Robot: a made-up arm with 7 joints.
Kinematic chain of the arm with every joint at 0, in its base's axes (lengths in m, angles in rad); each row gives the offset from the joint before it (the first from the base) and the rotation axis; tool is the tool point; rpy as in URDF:
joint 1: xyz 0 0 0.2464 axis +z
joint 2: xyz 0 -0.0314 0.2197 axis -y
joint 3: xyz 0 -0.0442 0.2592 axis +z
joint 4: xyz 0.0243 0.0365 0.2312 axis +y
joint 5: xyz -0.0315 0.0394 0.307 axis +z
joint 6: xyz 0 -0.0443 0.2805 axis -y
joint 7: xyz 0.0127 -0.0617 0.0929 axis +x
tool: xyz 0 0 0 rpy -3.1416 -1.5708 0
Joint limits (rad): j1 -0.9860..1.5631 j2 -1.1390..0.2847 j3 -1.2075..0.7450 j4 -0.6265..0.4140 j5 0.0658..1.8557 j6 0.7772..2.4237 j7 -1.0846..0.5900
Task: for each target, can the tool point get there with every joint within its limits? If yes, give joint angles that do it. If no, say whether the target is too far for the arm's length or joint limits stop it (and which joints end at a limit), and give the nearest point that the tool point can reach.
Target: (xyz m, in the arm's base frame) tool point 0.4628 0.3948 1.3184
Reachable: yes | joints 0.9055 -0.6265 -0.9353 -0.0689 1.2274 2.1389 -0.4919
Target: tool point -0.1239 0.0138 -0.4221
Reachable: no: joint limits stop it (at a limit: joint 1, joint 2, joint 4, joint 5, joint 6) | nearest point 0.0066 0.9800 0.5749 | short by 1.395 m
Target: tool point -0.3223 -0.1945 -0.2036
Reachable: no: joint limits stop it (at a limit: joint 1, joint 2, joint 4, joint 5, joint 6) | nearest point 0.3529 -0.9294 0.5972 | short by 1.280 m
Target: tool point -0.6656 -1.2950 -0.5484
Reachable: no: too far | nearest point 0.2785 -0.9830 0.6506 | short by 1.558 m
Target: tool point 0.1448 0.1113 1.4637
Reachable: yes | joints 0.9631 -0.3384 -0.1026 -0.5081 1.6325 2.2646 -0.5740
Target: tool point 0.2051 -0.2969 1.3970
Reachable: yes | joints -0.5688 -0.5962 0.0678 -0.3871 0.2695 2.2865 0.1578
